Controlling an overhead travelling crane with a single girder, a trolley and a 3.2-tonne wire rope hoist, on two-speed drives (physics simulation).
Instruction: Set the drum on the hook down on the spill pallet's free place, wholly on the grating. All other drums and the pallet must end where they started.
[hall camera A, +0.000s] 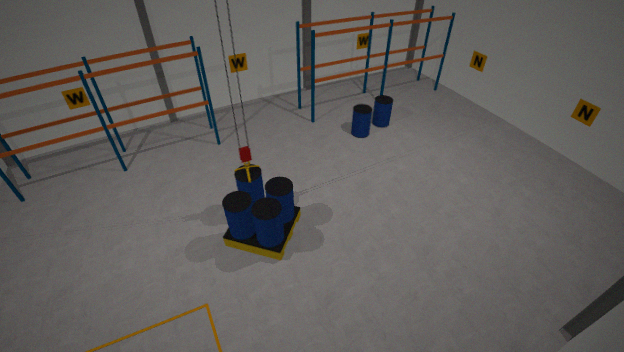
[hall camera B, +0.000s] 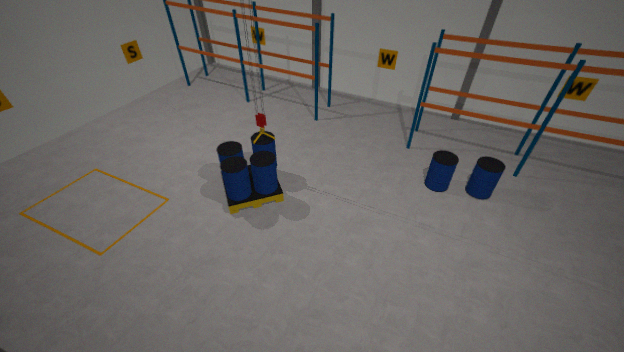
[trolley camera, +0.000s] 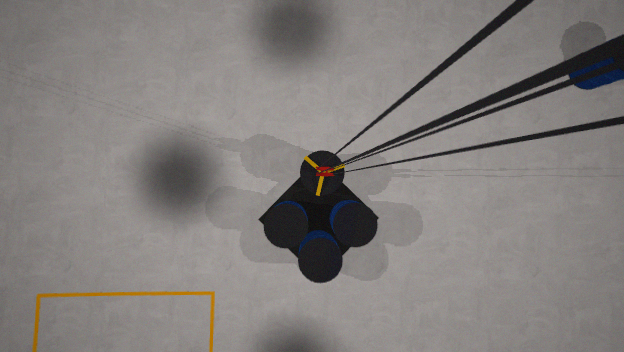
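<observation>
A blue drum with black lid (hall camera A: 250, 189) (hall camera B: 263, 149) (trolley camera: 310, 180) hangs upright under the red hook block (hall camera A: 245, 154) (hall camera B: 261, 120). My yellow three-armed gripper (hall camera A: 248, 171) (hall camera B: 263, 135) (trolley camera: 322, 173) is shut on its top. Three drums stand on the yellow pallet (hall camera A: 252, 248) (hall camera B: 267, 201) (trolley camera: 319, 212) with black grating: one drum (hall camera A: 241, 220) (hall camera B: 230, 149) (trolley camera: 285, 224), a second drum (hall camera A: 270, 230) (hall camera B: 236, 181) (trolley camera: 320, 260), a third drum (hall camera A: 282, 200) (hall camera B: 264, 176) (trolley camera: 353, 223). The held drum covers the fourth corner, farther out than the others. Its foot is hidden; contact cannot be told.
Two other drums (hall camera A: 361, 121) (hall camera A: 382, 112) (hall camera B: 441, 172) (hall camera B: 484, 179) stand apart near the wall side. Blue-and-orange racks (hall camera A: 313, 75) (hall camera B: 316, 72) line the wall. A yellow floor outline (hall camera A: 147, 327) (hall camera B: 60, 233) (trolley camera: 125, 294) lies off to one side of the pallet.
</observation>
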